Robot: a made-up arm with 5 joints.
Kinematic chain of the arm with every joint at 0, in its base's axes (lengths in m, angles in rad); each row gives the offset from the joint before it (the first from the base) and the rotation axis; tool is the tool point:
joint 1: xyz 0 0 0.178 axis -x
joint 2: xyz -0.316 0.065 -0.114 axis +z
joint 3: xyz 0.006 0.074 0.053 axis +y
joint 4: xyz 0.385 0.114 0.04 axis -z
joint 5: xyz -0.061 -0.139 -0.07 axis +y
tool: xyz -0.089 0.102 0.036
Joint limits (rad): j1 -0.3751..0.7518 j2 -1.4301..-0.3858 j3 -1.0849..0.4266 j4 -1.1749..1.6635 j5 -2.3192..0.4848
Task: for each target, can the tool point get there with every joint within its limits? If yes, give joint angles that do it. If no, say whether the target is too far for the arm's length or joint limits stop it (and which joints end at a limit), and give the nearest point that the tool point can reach.
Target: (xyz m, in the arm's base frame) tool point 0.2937 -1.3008 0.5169
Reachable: no: too far | nearest point -0.1130 -0.3826 0.2167 | short by 1.048 m
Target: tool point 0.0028 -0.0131 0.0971
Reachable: yes | joints 0.5151 -0.8638 0.0372 0.4298 -0.1463
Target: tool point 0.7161 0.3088 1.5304
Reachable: no: too far | nearest point 0.0122 0.1820 0.5163 | short by 1.241 m
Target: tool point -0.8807 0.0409 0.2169
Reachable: no: joint limits stop it (at a limit: joint 1, joint 2, joint 3) | nearest point -0.2536 0.0770 0.4082 | short by 0.657 m
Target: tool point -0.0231 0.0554 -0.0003
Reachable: yes | joints 0.2178 -0.6618 0.2392 0.3205 -0.5828
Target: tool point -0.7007 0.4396 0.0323
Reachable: no: joint limits stop it (at a limit: joint 1, joint 2, joint 3, joint 5) | nearest point -0.1646 0.2770 0.1738 | short by 0.578 m
